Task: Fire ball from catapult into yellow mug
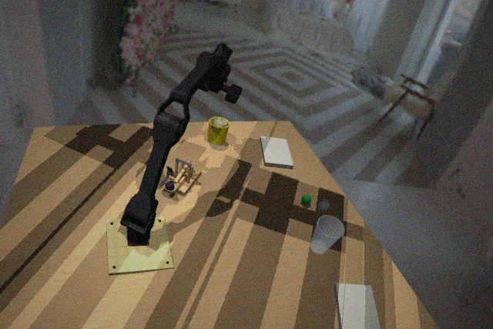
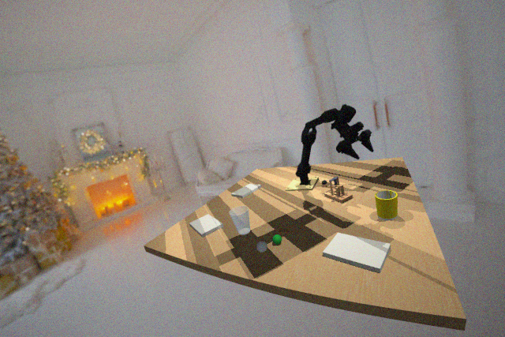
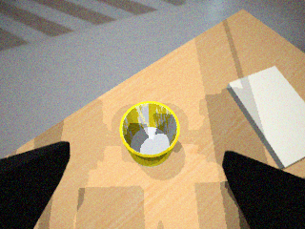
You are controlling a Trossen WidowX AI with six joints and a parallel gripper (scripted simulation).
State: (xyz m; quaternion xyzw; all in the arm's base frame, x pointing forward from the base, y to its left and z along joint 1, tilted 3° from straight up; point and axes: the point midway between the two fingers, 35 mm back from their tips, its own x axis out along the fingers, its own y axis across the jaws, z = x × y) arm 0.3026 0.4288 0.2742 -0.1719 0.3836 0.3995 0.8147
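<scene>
Right now the dark ball is 27 cm to the right of my gripper tip, 21 cm below it and 20 cm behind it. Round my gripper tip: wooden catapult (22 cm below, 21 cm to the right, 18 cm behind); small brown block (36 cm to the right, 26 cm below, 23 cm ahead); yellow mug (24 cm below, 7 cm to the left, 5 cm ahead).
</scene>
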